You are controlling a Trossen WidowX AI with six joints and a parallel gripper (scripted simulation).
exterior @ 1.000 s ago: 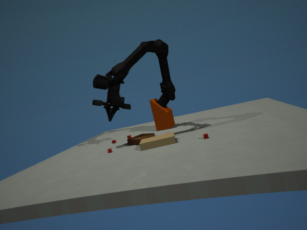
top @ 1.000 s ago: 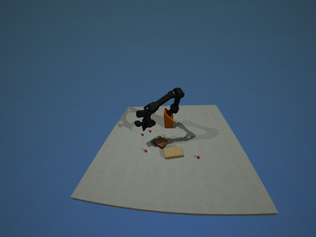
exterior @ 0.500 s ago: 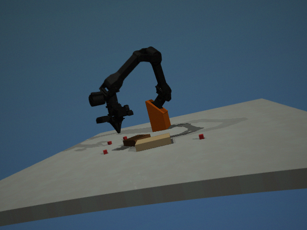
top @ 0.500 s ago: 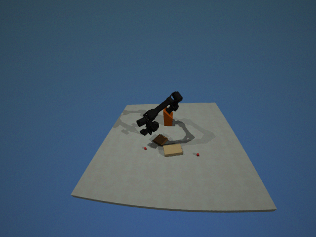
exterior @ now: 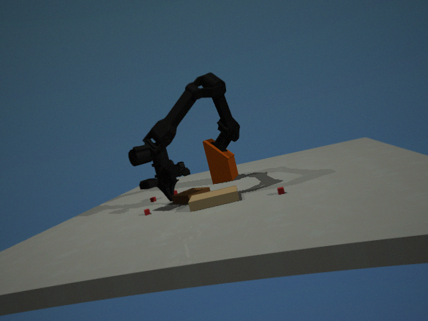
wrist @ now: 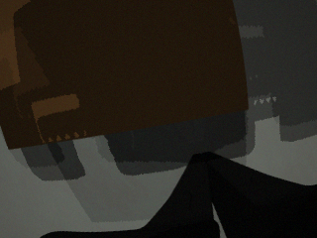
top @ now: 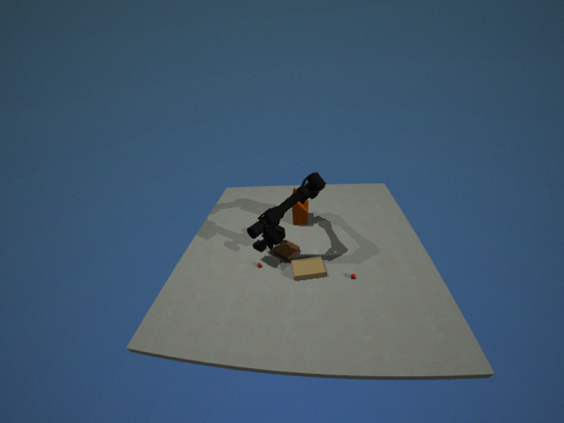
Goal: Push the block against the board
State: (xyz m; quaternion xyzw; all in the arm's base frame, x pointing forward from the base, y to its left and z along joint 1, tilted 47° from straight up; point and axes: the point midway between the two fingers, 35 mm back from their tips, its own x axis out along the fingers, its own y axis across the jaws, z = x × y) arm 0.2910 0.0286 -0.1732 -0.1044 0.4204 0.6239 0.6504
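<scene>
My gripper tip is 8 cm to the right of the brown square block and 1 cm below it. Round my gripper tip: tan board 10 cm ahead, 21 cm to the left, 1 cm above.
</scene>
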